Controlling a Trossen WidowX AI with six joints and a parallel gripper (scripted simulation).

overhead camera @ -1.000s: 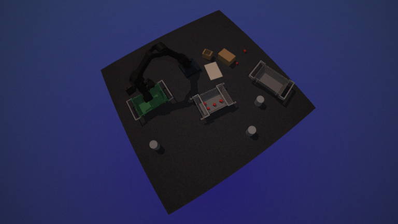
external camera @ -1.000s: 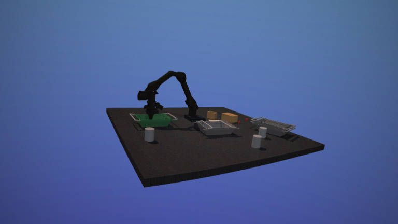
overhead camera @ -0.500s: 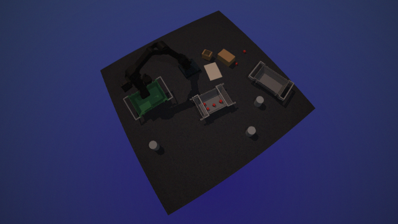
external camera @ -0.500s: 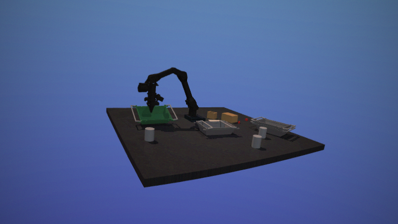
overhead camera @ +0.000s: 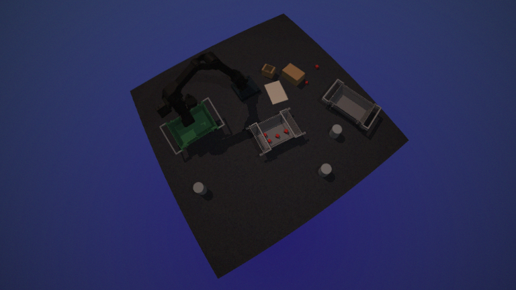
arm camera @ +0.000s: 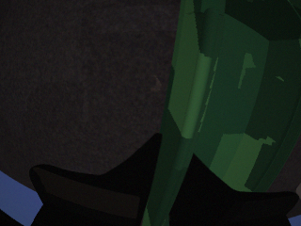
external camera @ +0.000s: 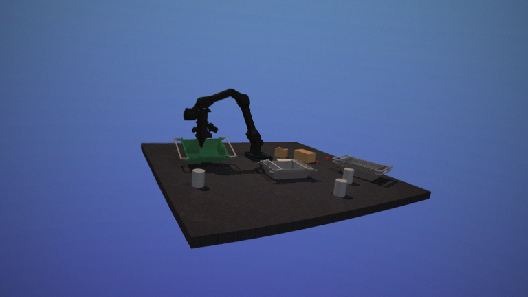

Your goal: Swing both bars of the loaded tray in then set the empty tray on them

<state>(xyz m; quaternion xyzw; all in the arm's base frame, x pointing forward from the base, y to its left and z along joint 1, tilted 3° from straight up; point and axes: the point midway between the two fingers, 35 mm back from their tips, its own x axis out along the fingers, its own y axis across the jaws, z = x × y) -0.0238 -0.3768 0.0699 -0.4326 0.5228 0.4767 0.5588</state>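
Right now my gripper tip is 6 cm short of the green tray and 1 cm to the left of it. Round my gripper tip: beige sheet (50 cm to the left, 19 cm ahead, 8 cm below).
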